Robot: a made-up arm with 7 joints. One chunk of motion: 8 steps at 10 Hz.
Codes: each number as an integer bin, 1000 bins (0 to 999) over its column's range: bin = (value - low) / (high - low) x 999, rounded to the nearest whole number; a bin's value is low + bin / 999 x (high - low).
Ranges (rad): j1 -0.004..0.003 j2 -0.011..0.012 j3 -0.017..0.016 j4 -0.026..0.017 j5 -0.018..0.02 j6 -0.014..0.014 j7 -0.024..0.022
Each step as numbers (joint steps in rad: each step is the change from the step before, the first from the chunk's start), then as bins.
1 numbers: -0.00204 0.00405 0.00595 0.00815 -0.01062 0.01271 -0.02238
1 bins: 280 654 695 793 194 953 35
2 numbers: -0.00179 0.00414 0.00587 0.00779 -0.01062 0.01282 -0.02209
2 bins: 315 658 692 785 194 957 41
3 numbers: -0.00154 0.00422 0.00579 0.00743 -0.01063 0.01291 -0.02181
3 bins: 351 661 690 777 194 960 48
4 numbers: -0.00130 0.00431 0.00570 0.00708 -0.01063 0.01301 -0.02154
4 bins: 385 665 687 769 194 964 53
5 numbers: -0.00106 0.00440 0.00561 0.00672 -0.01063 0.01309 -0.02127
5 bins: 420 669 684 760 194 967 59
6 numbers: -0.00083 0.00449 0.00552 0.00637 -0.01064 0.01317 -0.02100
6 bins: 452 673 682 752 193 969 65
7 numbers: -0.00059 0.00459 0.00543 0.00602 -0.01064 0.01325 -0.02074
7 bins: 487 677 679 744 193 972 71
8 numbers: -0.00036 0.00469 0.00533 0.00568 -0.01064 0.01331 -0.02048
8 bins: 519 681 676 736 193 974 76
